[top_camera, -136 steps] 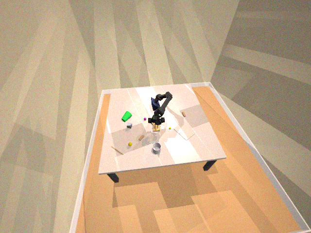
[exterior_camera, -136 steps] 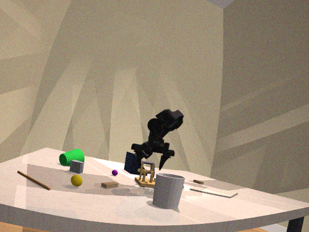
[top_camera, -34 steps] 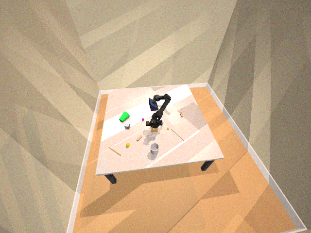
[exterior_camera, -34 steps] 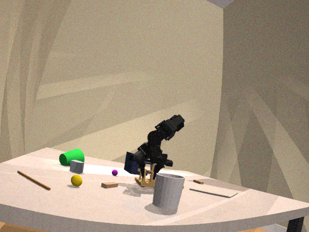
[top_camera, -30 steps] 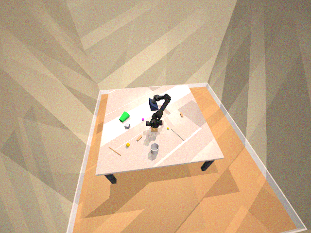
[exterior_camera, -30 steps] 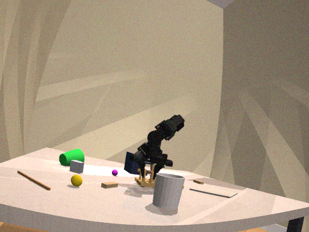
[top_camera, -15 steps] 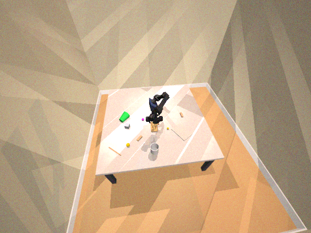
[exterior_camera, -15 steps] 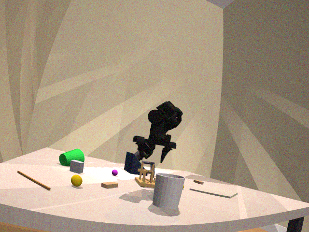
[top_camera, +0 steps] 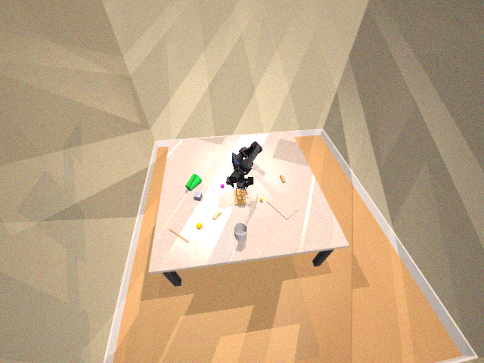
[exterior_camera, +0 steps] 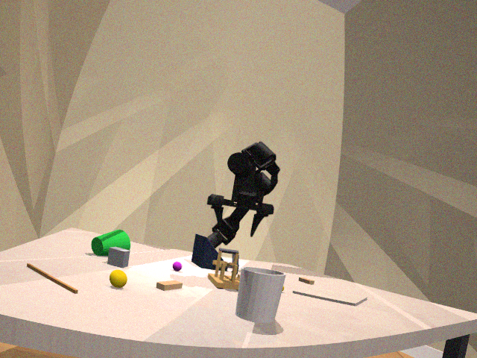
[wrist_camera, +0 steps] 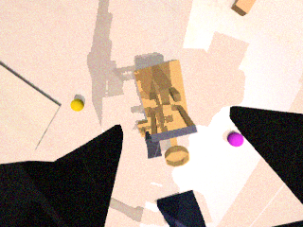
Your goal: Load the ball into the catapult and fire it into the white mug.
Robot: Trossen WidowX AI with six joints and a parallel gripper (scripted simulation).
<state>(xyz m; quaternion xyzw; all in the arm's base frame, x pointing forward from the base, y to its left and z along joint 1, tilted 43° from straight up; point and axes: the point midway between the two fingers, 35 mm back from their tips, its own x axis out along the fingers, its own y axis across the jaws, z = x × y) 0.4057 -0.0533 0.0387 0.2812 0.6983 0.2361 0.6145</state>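
Now: gripper tip 15 cm past the purple ball, 13 cm to the left of it and 14 cm above it. The rest, counted from my gripper tip: white mug: 29 cm ahead, 2 cm to the right, 13 cm below; wooden catapult: 7 cm behind, 2 cm to the left, 11 cm below; small yellow ball: 1 cm ahead, 17 cm to the left, 15 cm below.
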